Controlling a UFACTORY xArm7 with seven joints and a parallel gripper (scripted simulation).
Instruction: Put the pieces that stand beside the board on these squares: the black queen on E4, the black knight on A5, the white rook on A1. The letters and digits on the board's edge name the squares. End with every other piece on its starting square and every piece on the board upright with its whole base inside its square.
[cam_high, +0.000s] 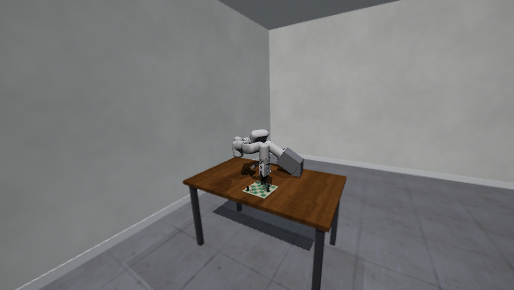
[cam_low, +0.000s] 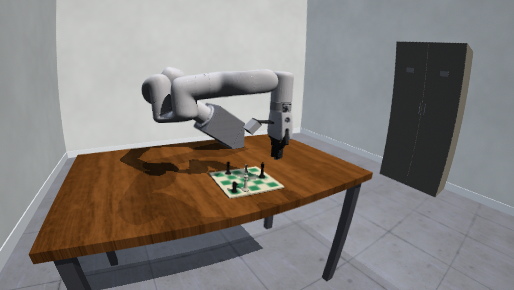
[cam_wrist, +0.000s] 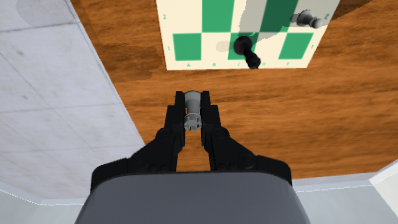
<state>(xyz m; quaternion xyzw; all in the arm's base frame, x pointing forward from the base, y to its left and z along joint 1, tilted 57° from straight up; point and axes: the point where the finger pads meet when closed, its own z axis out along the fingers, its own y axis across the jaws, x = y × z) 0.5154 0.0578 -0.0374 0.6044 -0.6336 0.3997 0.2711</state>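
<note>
My gripper is now 9 cm above the black queen, 7 cm past it and 1 cm to the left of it. Also, from my hand: white rook 1 cm below; then cream board 13 cm below, 8 cm to the right, 8 cm behind; then black knight 16 cm to the right, 11 cm below, 1 cm behind.
</note>
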